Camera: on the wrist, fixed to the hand. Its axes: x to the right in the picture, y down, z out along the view.
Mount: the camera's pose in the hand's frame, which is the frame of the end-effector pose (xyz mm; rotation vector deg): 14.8 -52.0 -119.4 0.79 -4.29 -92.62
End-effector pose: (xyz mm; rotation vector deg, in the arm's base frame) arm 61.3 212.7 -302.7 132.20 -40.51 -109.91
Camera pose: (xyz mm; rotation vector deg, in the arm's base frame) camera 191.8 224.7 -306.6 -94.05 -53.72 67.42
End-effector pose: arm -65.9 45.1 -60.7 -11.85 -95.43 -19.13
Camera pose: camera 27.1 -44.8 -39.5 70.31 -89.66 -85.47
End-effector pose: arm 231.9 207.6 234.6 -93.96 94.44 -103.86
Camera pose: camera 158.6 284.1 311.8 119.15 3.44 70.67
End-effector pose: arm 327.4 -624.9 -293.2 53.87 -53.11 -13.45
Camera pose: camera 438.7 -593.6 -355.0 86.94 -1.19 -92.77
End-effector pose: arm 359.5 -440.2 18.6 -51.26 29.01 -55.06
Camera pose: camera 256.1 -517.4 -4.0 -73.36 -26.18 -133.91
